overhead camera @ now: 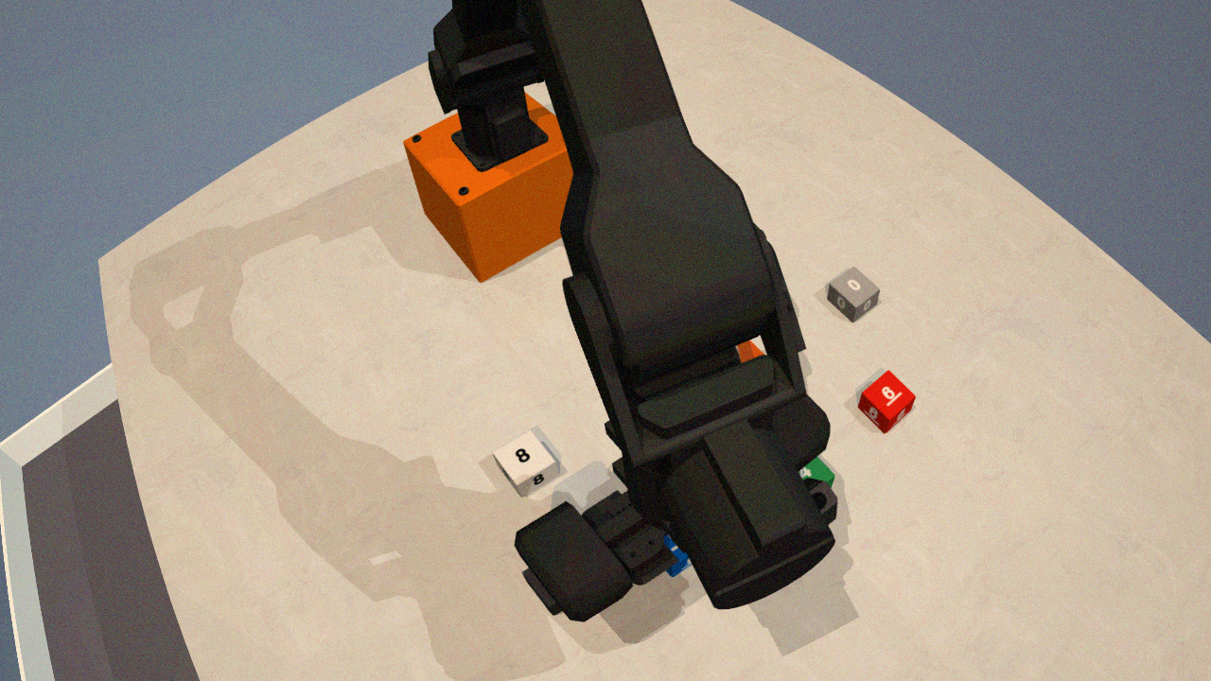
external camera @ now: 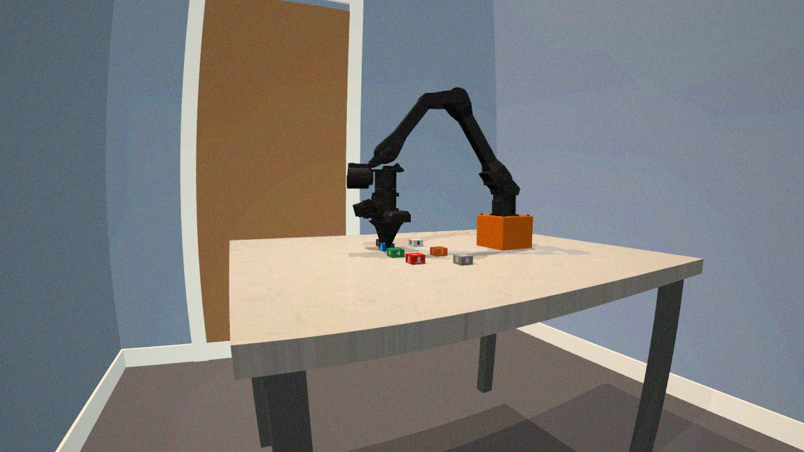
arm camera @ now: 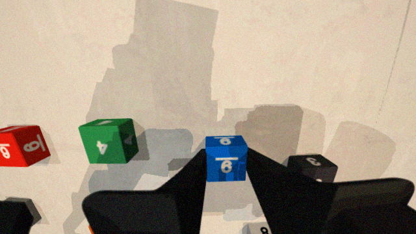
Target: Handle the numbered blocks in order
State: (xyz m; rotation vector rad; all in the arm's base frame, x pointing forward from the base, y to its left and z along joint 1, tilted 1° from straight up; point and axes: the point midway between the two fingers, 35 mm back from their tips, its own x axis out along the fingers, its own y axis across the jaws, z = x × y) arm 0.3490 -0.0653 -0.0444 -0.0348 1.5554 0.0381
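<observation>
The blue 9 block lies right at my gripper tip. From my gripper tip the other things lie so: green block 10 mm ahead, 100 mm to the left; black 3 block 20 mm behind, 80 mm to the right; white block 120 mm behind, 50 mm to the right.
</observation>
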